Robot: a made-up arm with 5 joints.
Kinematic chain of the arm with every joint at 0, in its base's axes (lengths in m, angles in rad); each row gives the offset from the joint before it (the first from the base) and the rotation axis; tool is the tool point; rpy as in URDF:
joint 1: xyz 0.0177 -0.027 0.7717 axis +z
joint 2: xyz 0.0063 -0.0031 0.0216 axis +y
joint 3: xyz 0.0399 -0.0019 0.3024 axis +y
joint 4: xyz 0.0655 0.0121 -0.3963 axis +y
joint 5: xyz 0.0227 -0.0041 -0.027 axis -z
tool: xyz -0.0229 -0.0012 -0.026 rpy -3.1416 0 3.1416
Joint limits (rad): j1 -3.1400..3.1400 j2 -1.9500..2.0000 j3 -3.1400..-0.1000 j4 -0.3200..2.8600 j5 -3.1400..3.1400
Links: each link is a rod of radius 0.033 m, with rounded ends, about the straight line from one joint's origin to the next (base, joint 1, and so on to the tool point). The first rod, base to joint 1, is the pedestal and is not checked.
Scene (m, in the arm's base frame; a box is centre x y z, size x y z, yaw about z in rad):
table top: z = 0
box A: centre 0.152 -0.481 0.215 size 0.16 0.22 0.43 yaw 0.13
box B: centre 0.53 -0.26 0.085 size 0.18 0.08 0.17 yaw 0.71
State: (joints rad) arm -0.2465 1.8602 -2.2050 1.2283 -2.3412
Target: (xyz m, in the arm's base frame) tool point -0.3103 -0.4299 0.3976
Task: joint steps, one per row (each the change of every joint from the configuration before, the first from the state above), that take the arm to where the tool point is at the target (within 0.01 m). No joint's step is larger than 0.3 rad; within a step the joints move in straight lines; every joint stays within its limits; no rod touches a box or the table.
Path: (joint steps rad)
1: -0.1626 -0.2731 0.0550 0.2509 0.0687
2: -0.1627 -0.2730 0.0550 0.2510 0.0688
3: -0.1626 -0.2731 0.0550 0.2509 0.0687
4: -0.1627 -0.2730 0.0551 0.2510 0.0688
5: -0.2658 0.1375 0.0167 -0.1656 -0.0330
6: -0.2659 0.1376 0.0168 -0.1656 -0.0330
7: -0.2659 0.1376 0.0168 -0.1656 -0.0330
8: -0.2659 0.1375 0.0168 -0.1656 -0.0330
9: -0.2659 0.1376 0.0168 -0.1656 -0.0330

